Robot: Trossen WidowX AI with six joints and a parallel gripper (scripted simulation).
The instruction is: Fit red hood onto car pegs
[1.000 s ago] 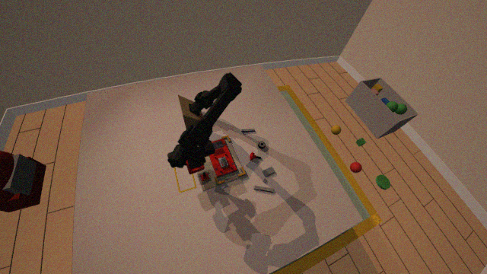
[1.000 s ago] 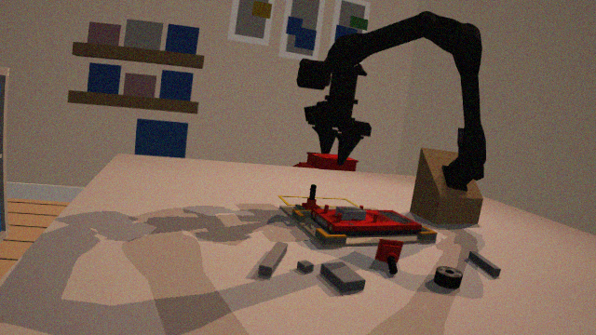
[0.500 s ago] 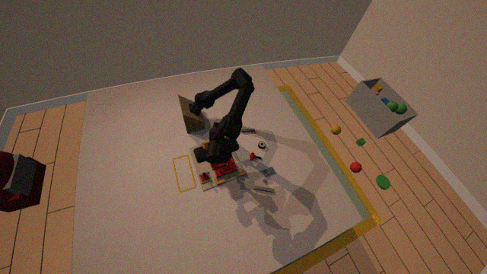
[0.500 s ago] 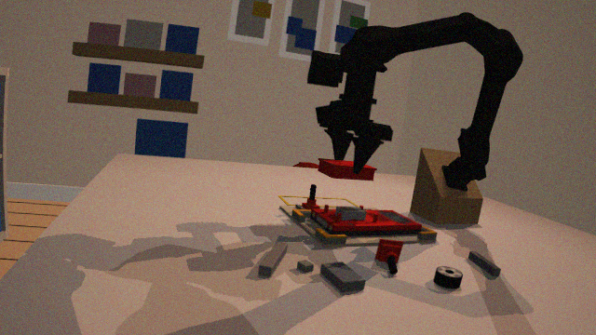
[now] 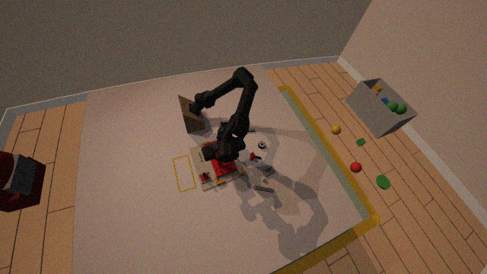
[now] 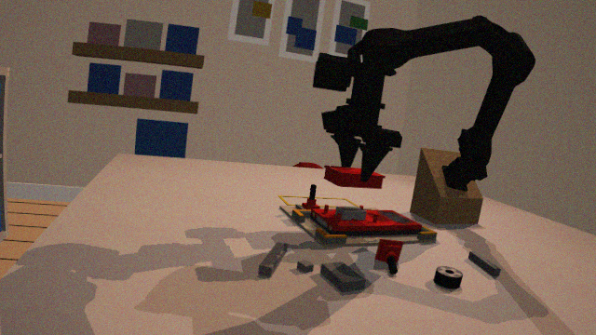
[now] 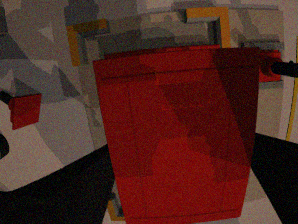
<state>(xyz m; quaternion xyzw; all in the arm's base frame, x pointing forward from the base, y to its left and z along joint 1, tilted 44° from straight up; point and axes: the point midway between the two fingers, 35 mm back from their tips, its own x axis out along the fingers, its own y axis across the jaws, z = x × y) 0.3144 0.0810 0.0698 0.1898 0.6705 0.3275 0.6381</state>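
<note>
My gripper tip is now 1 cm to the right of the grey engine block and 8 cm above it. Also, from my gripper tip: red hood right at my gripper tip; black wheel 8 cm behind, 24 cm to the left, 9 cm below.
</note>
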